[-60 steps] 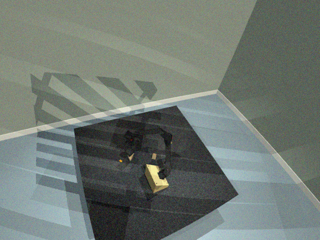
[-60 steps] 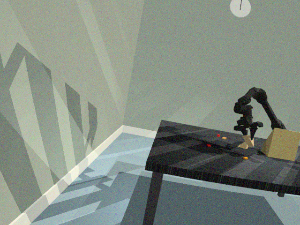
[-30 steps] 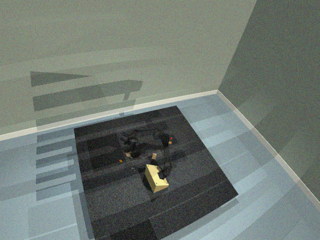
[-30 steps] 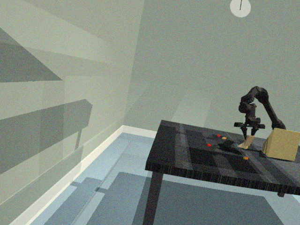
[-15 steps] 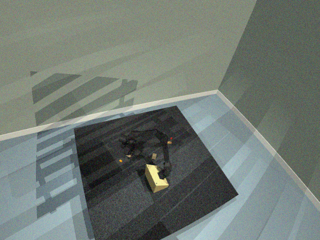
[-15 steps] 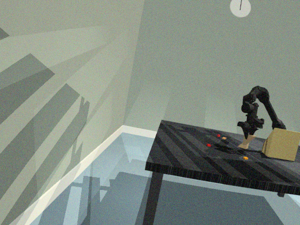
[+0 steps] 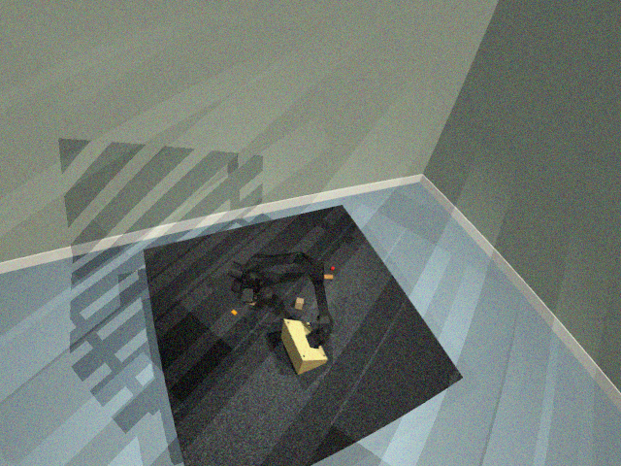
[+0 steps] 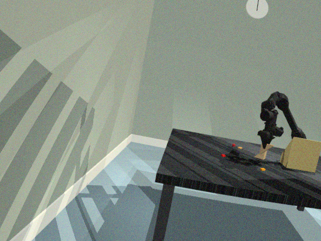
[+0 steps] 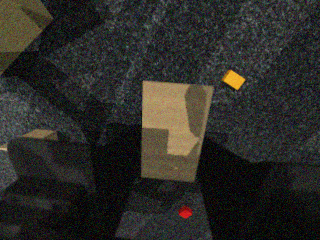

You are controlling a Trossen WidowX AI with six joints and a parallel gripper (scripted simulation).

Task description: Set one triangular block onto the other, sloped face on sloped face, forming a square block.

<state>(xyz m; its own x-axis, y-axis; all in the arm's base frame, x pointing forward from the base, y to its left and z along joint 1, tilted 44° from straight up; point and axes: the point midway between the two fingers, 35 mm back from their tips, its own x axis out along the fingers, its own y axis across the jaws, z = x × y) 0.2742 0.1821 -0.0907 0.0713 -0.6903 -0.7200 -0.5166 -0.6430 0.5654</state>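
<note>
Right now my gripper tip is 1 cm short of the orange piece, 9 cm to the right of it and 10 cm above it. From my gripper tip the other things lie so: triangular block 1 cm above.
</note>
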